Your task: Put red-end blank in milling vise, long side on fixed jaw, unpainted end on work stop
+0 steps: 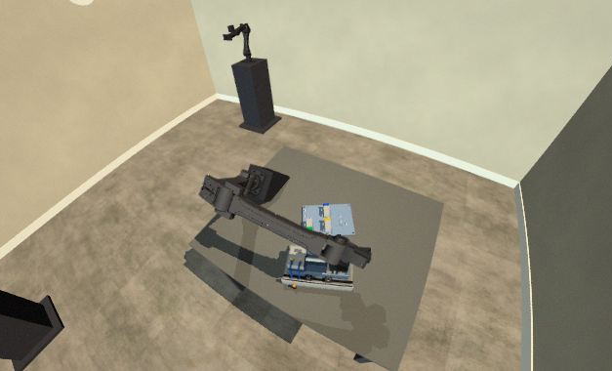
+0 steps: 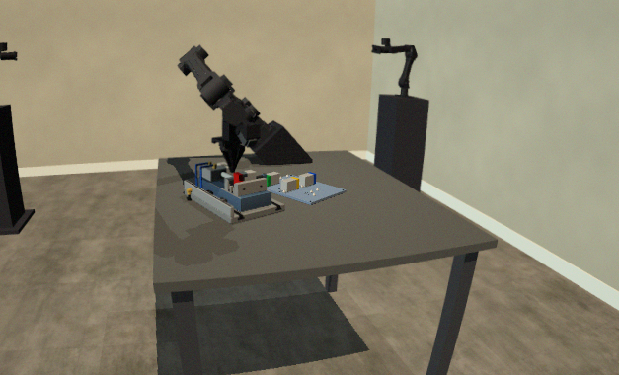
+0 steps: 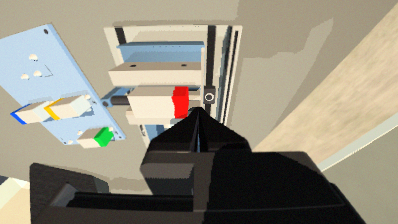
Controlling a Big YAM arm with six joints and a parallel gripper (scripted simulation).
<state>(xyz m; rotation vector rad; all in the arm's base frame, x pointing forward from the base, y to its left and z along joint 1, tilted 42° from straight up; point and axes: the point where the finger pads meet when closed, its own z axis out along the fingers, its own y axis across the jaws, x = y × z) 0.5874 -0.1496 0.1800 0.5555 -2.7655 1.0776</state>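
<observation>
The grey bar with red end lies 4 cm to the left of my hand, 3 cm below it and 2 cm behind it. Round my hand: fixed jaw: 5 cm to the left, 5 cm below; then moving jaw: 5 cm below, 5 cm behind, 3 cm to the left; then work stop rod: 8 cm to the left, 4 cm below, 4 cm behind.
</observation>
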